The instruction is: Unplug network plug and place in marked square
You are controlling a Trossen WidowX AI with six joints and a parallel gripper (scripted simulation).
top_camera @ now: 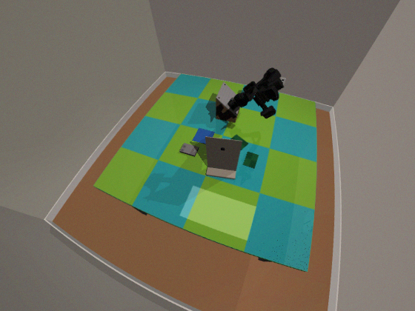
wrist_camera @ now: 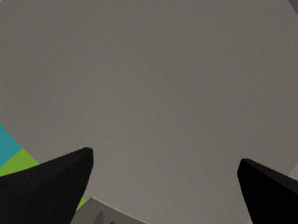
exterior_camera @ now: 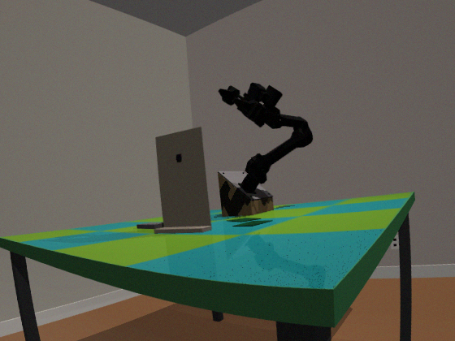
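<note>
The network plug is 12 cm ahead of my gripper tip, 9 cm to the right of it and 19 cm below it. Round my gripper tip: blue marked square (4 cm behind, 31 cm to the right, 41 cm below); then grey panel (14 cm ahead, 9 cm to the right, 27 cm below); then dark green board (1 cm behind, 4 cm to the left, 41 cm below).
</note>
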